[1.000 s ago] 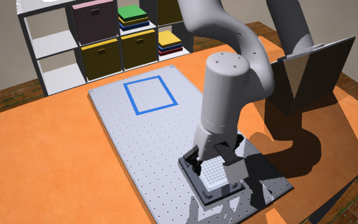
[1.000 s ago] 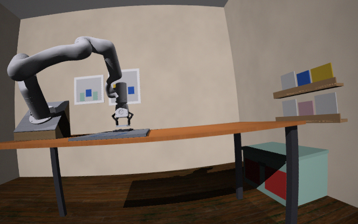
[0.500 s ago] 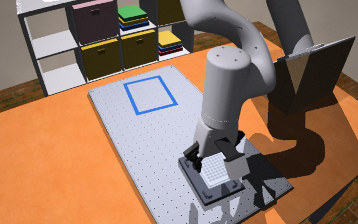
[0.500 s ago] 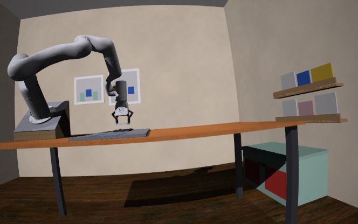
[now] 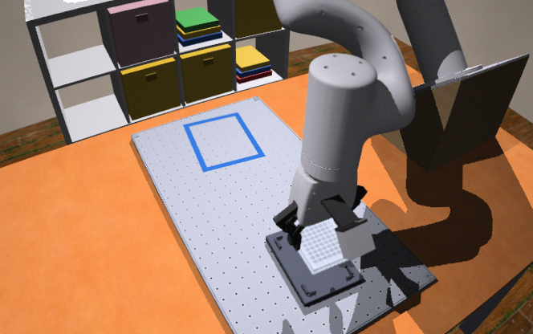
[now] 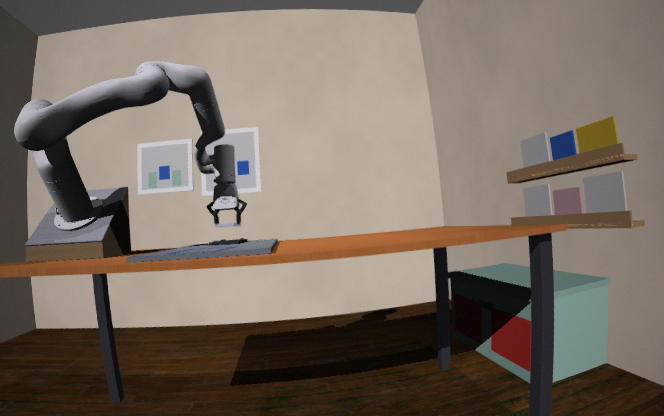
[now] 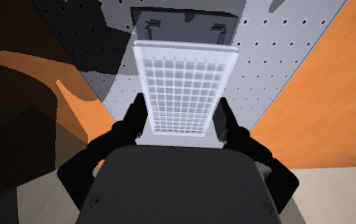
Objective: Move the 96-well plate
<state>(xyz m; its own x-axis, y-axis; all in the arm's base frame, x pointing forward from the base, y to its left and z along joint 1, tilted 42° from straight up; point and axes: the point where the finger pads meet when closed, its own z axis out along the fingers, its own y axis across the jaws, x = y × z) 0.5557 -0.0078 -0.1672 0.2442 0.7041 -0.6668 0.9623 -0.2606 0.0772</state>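
The dark plate nest lies 8 cm below my hand. From my hand the other things lie so: 96-well plate: 1 cm below.
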